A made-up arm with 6 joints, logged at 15 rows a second.
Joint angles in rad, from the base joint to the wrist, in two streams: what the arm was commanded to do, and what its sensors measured. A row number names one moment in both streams.
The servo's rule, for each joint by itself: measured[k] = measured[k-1] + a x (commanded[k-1-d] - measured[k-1]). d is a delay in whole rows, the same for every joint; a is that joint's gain. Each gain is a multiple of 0.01, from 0.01 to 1. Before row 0 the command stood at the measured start. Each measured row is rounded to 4 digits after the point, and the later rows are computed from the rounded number. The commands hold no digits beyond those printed.
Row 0, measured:
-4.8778, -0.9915, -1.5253, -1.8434, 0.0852, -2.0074
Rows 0 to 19, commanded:
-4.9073, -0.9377, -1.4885, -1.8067, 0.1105, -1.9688
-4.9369, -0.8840, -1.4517, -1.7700, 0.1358, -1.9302
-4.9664, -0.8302, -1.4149, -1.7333, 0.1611, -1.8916
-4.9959, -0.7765, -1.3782, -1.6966, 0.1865, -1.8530
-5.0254, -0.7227, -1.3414, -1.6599, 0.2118, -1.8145
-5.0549, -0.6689, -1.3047, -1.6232, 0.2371, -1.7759
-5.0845, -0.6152, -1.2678, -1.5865, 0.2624, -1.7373
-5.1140, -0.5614, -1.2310, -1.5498, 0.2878, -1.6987
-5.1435, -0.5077, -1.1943, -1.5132, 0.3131, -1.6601
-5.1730, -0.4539, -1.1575, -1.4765, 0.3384, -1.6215
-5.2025, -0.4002, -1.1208, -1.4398, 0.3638, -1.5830
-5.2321, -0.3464, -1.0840, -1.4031, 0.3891, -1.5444
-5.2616, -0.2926, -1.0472, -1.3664, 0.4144, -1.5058
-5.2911, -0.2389, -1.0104, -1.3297, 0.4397, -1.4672
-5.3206, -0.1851, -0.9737, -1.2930, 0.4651, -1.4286
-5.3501, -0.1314, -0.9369, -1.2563, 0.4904, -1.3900
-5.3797, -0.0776, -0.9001, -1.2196, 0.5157, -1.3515
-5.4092, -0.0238, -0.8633, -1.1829, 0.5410, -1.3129
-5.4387, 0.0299, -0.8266, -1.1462, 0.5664, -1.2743
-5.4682, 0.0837, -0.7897, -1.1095, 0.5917, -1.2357
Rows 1 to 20, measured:
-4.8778, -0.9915, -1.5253, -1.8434, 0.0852, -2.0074
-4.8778, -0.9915, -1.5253, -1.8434, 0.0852, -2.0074
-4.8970, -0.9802, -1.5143, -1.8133, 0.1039, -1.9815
-4.9229, -0.9600, -1.4955, -1.7778, 0.1275, -1.9471
-4.9512, -0.9327, -1.4713, -1.7413, 0.1524, -1.9099
-4.9803, -0.8999, -1.4434, -1.7046, 0.1776, -1.8718
-5.0096, -0.8627, -1.4128, -1.6679, 0.2029, -1.8334
-5.0390, -0.8220, -1.3804, -1.6312, 0.2282, -1.7949
-5.0686, -0.7786, -1.3466, -1.5945, 0.2535, -1.7563
-5.0981, -0.7330, -1.3119, -1.5578, 0.2789, -1.7177
-5.1276, -0.6857, -1.2766, -1.5212, 0.3042, -1.6791
-5.1571, -0.6370, -1.2409, -1.4845, 0.3295, -1.6405
-5.1866, -0.5873, -1.2049, -1.4478, 0.3549, -1.6020
-5.2162, -0.5367, -1.1686, -1.4111, 0.3802, -1.5634
-5.2457, -0.4854, -1.1322, -1.3744, 0.4055, -1.5248
-5.2752, -0.4336, -1.0957, -1.3377, 0.4308, -1.4862
-5.3047, -0.3814, -1.0591, -1.3010, 0.4562, -1.4476
-5.3342, -0.3289, -1.0224, -1.2643, 0.4815, -1.4090
-5.3638, -0.2761, -0.9857, -1.2276, 0.5068, -1.3705
-5.3933, -0.2231, -0.9490, -1.1909, 0.5321, -1.3319
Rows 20 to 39, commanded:
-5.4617, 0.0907, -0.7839, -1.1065, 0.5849, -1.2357
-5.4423, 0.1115, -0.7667, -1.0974, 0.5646, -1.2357
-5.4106, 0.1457, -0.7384, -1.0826, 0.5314, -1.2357
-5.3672, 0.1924, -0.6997, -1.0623, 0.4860, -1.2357
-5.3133, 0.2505, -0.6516, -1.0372, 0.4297, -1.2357
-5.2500, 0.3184, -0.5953, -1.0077, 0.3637, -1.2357
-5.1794, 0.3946, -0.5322, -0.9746, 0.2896, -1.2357
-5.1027, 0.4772, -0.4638, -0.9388, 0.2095, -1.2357
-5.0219, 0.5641, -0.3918, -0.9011, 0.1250, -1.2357
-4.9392, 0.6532, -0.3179, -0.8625, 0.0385, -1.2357
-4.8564, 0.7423, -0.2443, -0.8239, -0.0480, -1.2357
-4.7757, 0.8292, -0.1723, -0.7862, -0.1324, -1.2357
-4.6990, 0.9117, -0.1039, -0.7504, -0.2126, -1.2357
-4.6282, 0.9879, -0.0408, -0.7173, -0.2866, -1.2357
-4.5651, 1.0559, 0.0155, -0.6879, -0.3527, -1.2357
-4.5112, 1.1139, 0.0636, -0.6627, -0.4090, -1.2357
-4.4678, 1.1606, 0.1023, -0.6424, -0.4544, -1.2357
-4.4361, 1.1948, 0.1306, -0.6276, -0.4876, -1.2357
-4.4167, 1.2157, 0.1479, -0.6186, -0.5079, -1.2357
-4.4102, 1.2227, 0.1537, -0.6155, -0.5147, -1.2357
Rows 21 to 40, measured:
-5.4228, -0.1700, -0.9123, -1.1542, 0.5575, -1.2933
-5.4523, -0.1167, -0.8755, -1.1175, 0.5828, -1.2547
-5.4584, -0.0731, -0.8480, -1.1085, 0.5844, -1.2420
-5.4479, -0.0343, -0.8236, -1.0994, 0.5697, -1.2378
-5.4237, 0.0035, -0.7980, -1.0856, 0.5414, -1.2364
-5.3870, 0.0432, -0.7685, -1.0665, 0.5004, -1.2359
-5.3391, 0.0867, -0.7334, -1.0425, 0.4481, -1.2358
-5.2812, 0.1354, -0.6920, -1.0140, 0.3856, -1.2357
-5.2150, 0.1898, -0.6441, -0.9817, 0.3146, -1.2357
-5.1420, 0.2502, -0.5900, -0.9465, 0.2368, -1.2357
-5.0639, 0.3161, -0.5305, -0.9093, 0.1541, -1.2357
-4.9828, 0.3869, -0.4667, -0.8709, 0.0686, -1.2357
-4.9006, 0.4615, -0.4000, -0.8324, -0.0177, -1.2357
-4.8194, 0.5387, -0.3317, -0.7945, -0.1026, -1.2357
-4.7411, 0.6170, -0.2634, -0.7583, -0.1840, -1.2357
-4.6677, 0.6949, -0.1966, -0.7247, -0.2599, -1.2357
-4.6010, 0.7707, -0.1330, -0.6945, -0.3286, -1.2357
-4.5426, 0.8428, -0.0740, -0.6684, -0.3881, -1.2357
-4.4940, 0.9095, -0.0211, -0.6471, -0.4372, -1.2357
-4.4564, 0.9694, 0.0244, -0.6311, -0.4745, -1.2357

